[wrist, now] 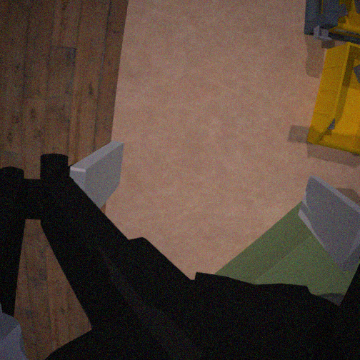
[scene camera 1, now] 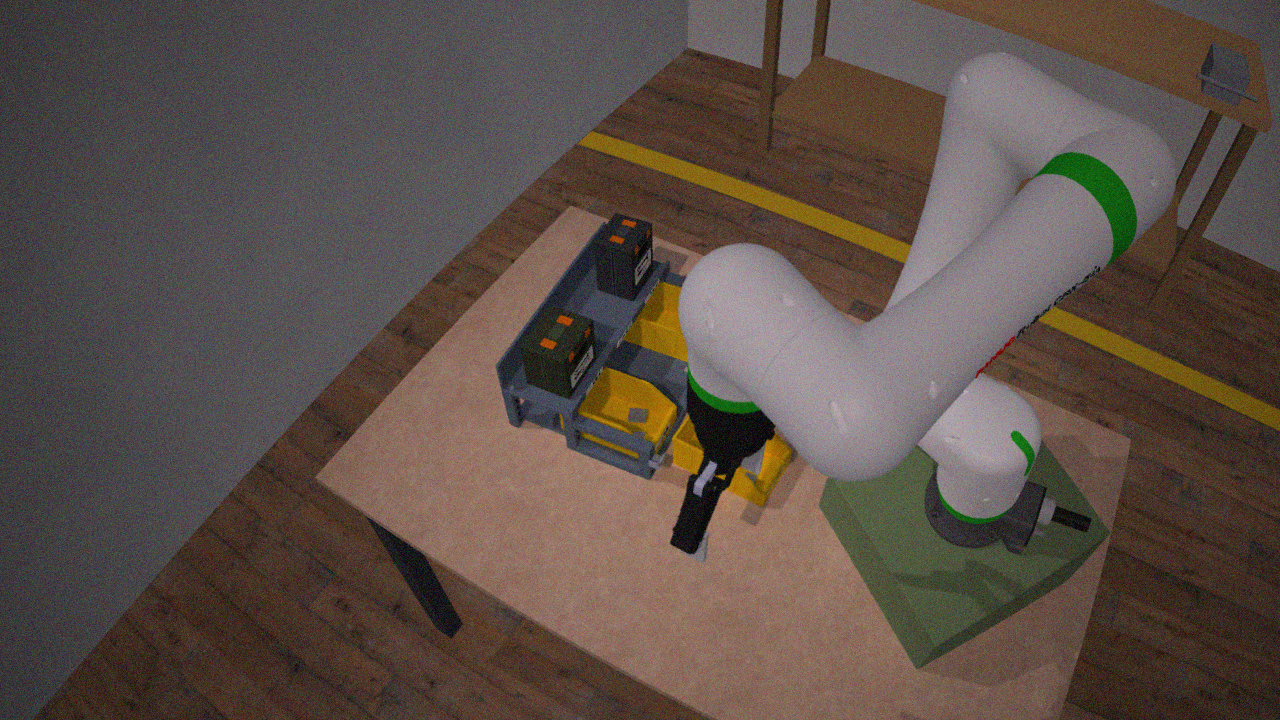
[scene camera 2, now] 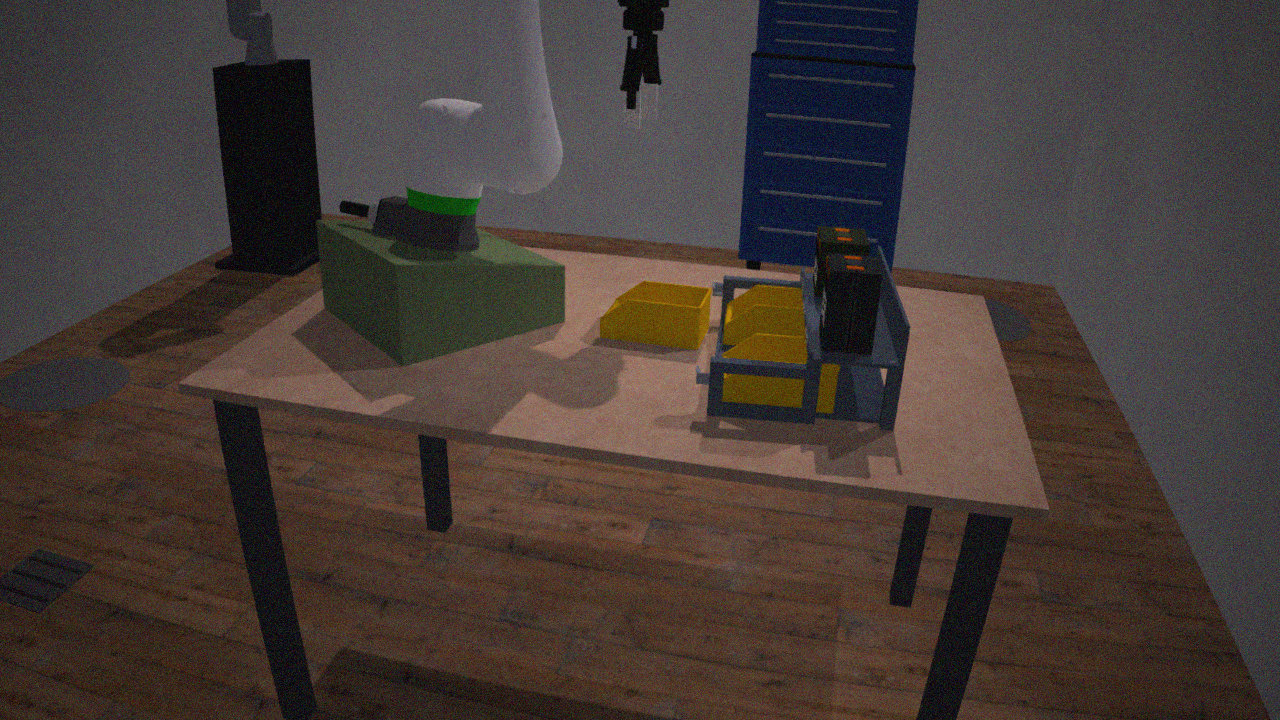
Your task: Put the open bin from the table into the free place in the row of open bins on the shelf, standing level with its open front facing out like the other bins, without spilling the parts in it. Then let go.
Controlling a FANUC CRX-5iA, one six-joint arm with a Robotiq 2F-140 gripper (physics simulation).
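Pixels of known places: gripper, between the fingertips: (scene camera 1: pixel 722 510) (scene camera 2: pixel 640 123); arm's base, origin of its link: (scene camera 1: pixel 971 502) (scene camera 2: pixel 437 241).
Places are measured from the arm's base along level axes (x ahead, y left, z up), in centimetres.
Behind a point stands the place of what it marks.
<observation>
The open yellow bin (scene camera 1: pixel 750 486) @(x 33.5, y 7.4, z -9.4 cm) (scene camera 2: pixel 657 322) @(x 40.4, y -2.8, z -9.7 cm) (wrist: pixel 332 95) stands upright on the table (scene camera 1: pixel 537 537) @(x 59.6, y 30.0, z -13.8 cm) (scene camera 2: pixel 948 385) @(x 88.8, y -5.7, z -13.8 cm) (wrist: pixel 200 100), in front of the blue-grey shelf (scene camera 1: pixel 617 452) @(x 56.2, y 10.5, z -12.1 cm) (scene camera 2: pixel 809 394) @(x 66.7, y -24.9, z -9.1 cm) (wrist: pixel 313 20). Grey parts show in it; the arm covers some of it in scene camera 1. On the shelf's lower level stand two yellow bins, one (scene camera 1: pixel 617 394) @(x 62.3, y 0.3, z -11.8 cm) (scene camera 2: pixel 774 317) @(x 59.5, y -0.2, z -7.7 cm) at the end nearer scene camera 1, the other (scene camera 1: pixel 657 331) @(x 61.5, y -12.5, z -7.5 cm) (scene camera 2: pixel 765 389) @(x 60.3, y -22.6, z -10.2 cm) at the far end, with a gap between them. My gripper (scene camera 1: pixel 698 541) (scene camera 2: pixel 642 107) @(x 30.0, y 28.0, z 17.9 cm) (wrist: pixel 214 179) is open and empty, high above the table, beside the table bin.
A green box (scene camera 1: pixel 559 358) @(x 66.0, y 10.0, z 5.9 cm) (scene camera 2: pixel 836 236) @(x 68.3, y 4.5, z 5.9 cm) and a dark box (scene camera 1: pixel 623 259) @(x 68.5, y -13.3, z 6.2 cm) (scene camera 2: pixel 850 308) @(x 71.0, y -21.7, z 3.2 cm) stand on the shelf's upper level, above and behind the bins. The arm stands on a green block (scene camera 1: pixel 948 582) @(x -1.2, y 13.1, z -2.0 cm) (scene camera 2: pixel 447 313) @(x 8.5, y -15.9, z -6.7 cm) (wrist: pixel 300 260). A blue cabinet (scene camera 2: pixel 827 152) stands beyond the table.
</observation>
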